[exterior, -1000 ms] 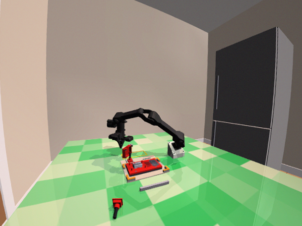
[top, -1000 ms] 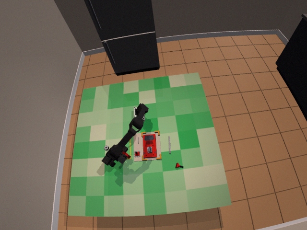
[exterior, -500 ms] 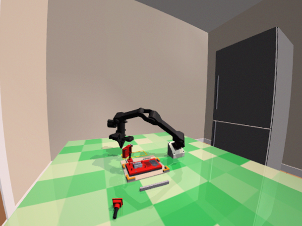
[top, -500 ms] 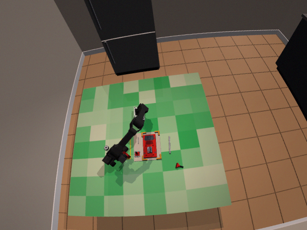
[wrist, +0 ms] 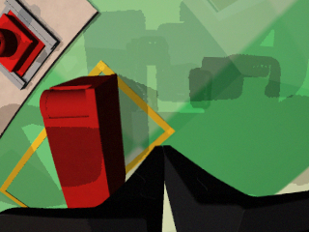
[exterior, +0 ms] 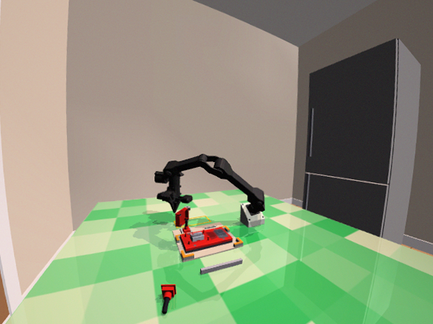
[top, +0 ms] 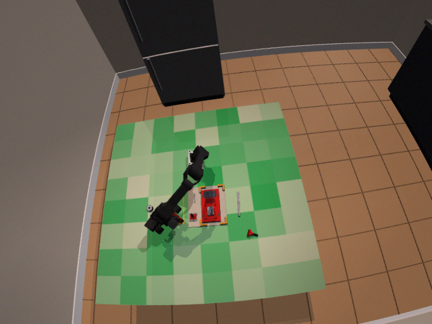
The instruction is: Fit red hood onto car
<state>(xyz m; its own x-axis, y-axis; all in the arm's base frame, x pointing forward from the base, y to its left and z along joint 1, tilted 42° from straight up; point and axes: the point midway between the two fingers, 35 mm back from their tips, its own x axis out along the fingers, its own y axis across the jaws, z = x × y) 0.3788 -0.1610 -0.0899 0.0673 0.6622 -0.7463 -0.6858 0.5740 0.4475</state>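
My gripper tip is 3 cm past the red hood, 2 cm to the right of it and 2 cm above it. Also, from my gripper tip: small wheel: 12 cm behind, 15 cm to the right, 4 cm below; then grey bar: 6 cm behind, 40 cm to the left, 5 cm below; then grey engine block: 3 cm behind, 24 cm to the left, 3 cm below.
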